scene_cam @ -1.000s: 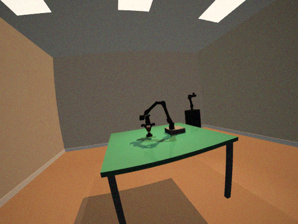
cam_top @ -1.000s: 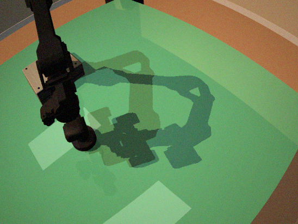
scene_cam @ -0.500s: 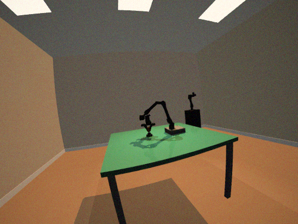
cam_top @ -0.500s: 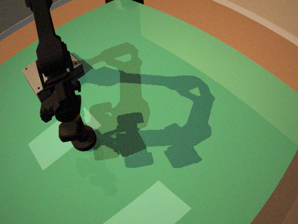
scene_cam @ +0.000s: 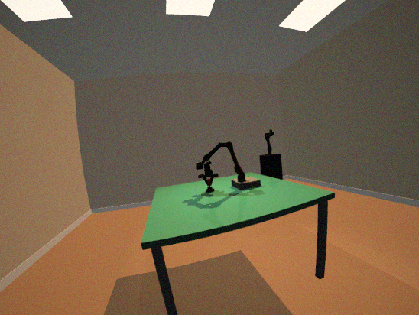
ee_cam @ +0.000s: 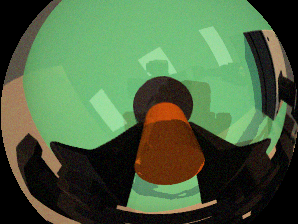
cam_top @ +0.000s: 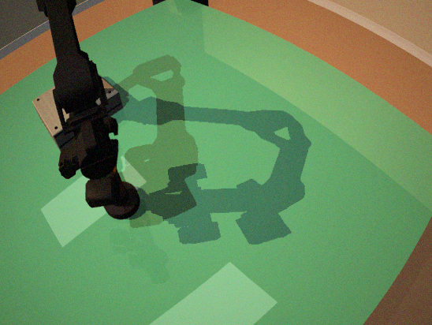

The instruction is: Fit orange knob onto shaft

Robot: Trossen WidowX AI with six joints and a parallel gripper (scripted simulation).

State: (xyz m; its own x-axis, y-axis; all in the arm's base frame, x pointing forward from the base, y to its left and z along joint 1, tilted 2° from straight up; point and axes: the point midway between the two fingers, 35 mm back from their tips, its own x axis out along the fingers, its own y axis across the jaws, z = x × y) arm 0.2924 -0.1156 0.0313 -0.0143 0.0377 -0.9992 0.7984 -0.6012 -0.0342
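My gripper tip is now 40 mm above the pedestal. Also, from my gripper tip: orange knob: 30 mm above.
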